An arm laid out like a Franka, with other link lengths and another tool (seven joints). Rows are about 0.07 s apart.
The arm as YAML. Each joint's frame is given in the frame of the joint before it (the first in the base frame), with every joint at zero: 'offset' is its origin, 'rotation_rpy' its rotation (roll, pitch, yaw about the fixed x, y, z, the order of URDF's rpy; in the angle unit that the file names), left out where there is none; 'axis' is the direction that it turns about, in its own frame. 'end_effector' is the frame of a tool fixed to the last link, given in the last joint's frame.
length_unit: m
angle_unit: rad
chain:
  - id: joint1
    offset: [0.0, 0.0, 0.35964]
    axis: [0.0, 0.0, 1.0]
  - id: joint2
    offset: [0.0, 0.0, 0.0]
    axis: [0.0, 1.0, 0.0]
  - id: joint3
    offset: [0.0, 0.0, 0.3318]
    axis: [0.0, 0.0, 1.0]
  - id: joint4
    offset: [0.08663, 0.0, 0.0]
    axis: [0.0, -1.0, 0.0]
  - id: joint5
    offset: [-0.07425, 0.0, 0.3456]
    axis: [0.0, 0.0, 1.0]
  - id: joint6
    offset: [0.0, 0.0, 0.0]
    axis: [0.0, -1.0, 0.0]
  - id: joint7
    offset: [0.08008, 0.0, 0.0]
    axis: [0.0, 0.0, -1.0]
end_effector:
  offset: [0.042, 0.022, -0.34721]
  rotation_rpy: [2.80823, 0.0, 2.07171]
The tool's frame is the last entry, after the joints.
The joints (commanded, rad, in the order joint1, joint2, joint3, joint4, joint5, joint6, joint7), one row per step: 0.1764 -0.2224 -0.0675 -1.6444 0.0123 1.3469 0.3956; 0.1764 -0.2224 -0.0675 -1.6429 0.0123 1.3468 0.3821; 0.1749 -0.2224 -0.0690 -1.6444 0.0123 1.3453 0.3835; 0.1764 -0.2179 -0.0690 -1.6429 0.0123 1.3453 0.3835; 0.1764 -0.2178 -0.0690 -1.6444 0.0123 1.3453 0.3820; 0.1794 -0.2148 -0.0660 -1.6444 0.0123 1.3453 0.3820; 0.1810 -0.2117 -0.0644 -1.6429 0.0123 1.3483 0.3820; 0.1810 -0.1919 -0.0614 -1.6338 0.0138 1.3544 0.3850; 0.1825 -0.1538 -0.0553 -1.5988 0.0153 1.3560 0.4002; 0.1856 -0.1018 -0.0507 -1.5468 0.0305 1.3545 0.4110; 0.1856 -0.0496 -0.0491 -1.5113 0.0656 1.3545 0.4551; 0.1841 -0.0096 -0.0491 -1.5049 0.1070 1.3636 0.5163; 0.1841 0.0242 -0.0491 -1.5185 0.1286 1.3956 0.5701; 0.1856 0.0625 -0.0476 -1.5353 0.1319 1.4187 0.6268; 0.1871 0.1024 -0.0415 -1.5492 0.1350 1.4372 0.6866; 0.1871 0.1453 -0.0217 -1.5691 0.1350 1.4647 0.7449
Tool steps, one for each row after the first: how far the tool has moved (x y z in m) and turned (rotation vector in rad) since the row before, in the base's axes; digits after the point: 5 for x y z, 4 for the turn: 0.00018 0.00065 0.00066 0.0012 -0.0016 0.0134; -0.00069 -0.00149 -0.00081 -0.0001 0.0031 -0.0043; 0.00075 0.00077 -0.00134 -0.0006 0.0029 0.0015; -0.00035 0.00004 -0.00069 -0.0001 0.0016 0.0015; -0.00003 0.00273 -0.00131 -0.0012 0.0028 0.0059; 0.00155 0.00164 -0.00043 -0.0004 -0.0015 0.0031; 0.00614 0.00261 -0.00434 -0.0011 0.0045 -0.0001; 0.01231 0.00501 -0.00223 -0.0033 0.0013 -0.0078; 0.01576 0.01102 -0.00220 0.0105 0.0031 -0.0015; 0.01183 0.01346 -0.00972 0.0250 0.0224 -0.0383; 0.00645 0.01257 -0.01546 0.0277 0.0338 -0.0590; 0.00912 0.00647 -0.01985 0.0096 0.0233 -0.0555; 0.00469 0.00058 -0.02534 -0.0130 0.0379 -0.0555; 0.00199 0.00240 -0.02551 -0.0160 0.0412 -0.0532; 0.00048 0.00742 -0.02927 -0.0192 0.0407 -0.0402
